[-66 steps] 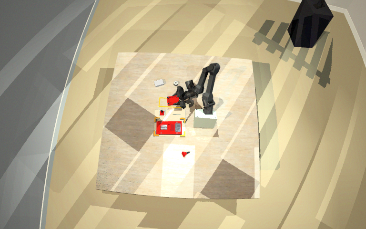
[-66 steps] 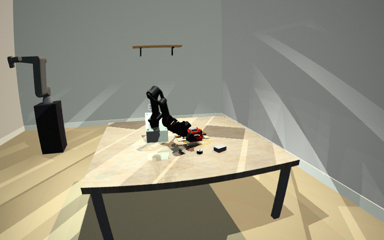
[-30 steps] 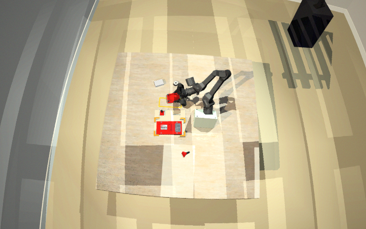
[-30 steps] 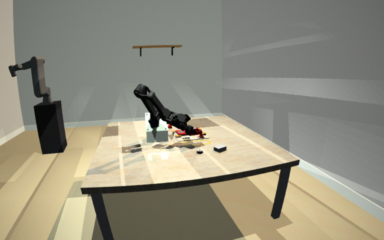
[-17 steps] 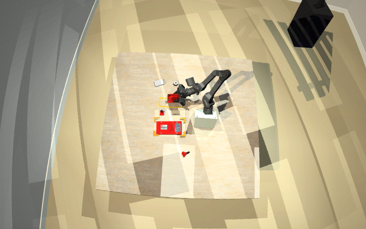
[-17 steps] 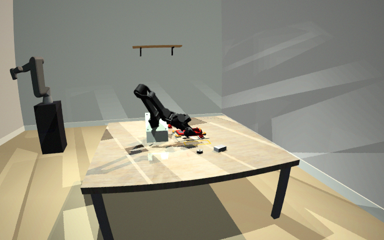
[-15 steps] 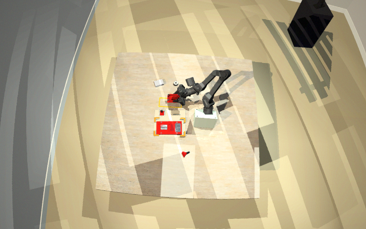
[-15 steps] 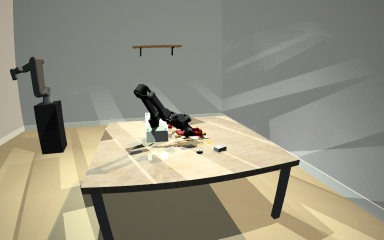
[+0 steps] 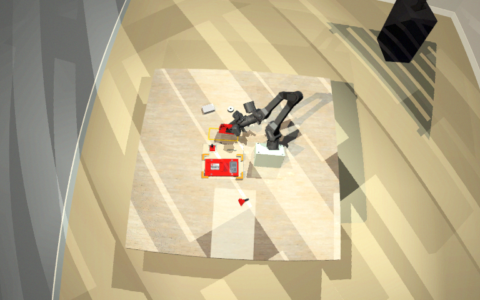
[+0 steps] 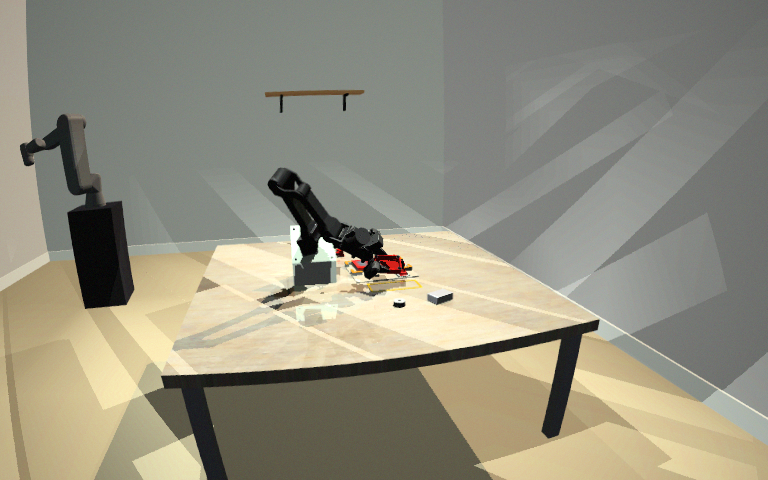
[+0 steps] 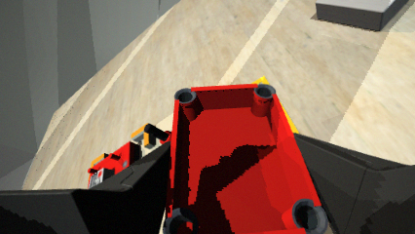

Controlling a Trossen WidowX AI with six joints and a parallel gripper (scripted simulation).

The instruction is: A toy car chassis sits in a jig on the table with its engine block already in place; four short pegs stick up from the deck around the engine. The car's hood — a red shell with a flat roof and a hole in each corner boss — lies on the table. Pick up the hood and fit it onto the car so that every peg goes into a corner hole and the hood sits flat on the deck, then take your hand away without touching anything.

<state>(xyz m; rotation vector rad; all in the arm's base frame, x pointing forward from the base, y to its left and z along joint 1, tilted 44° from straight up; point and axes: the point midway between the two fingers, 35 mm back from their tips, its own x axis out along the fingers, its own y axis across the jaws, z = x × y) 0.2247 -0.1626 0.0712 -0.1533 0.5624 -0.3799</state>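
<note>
Now: the red hood right at my gripper tip. Also, from my gripper tip: small wheel (4 cm behind, 18 cm to the right, 8 cm below); then engine block (8 cm ahead, 23 cm to the left, 6 cm below).
</note>
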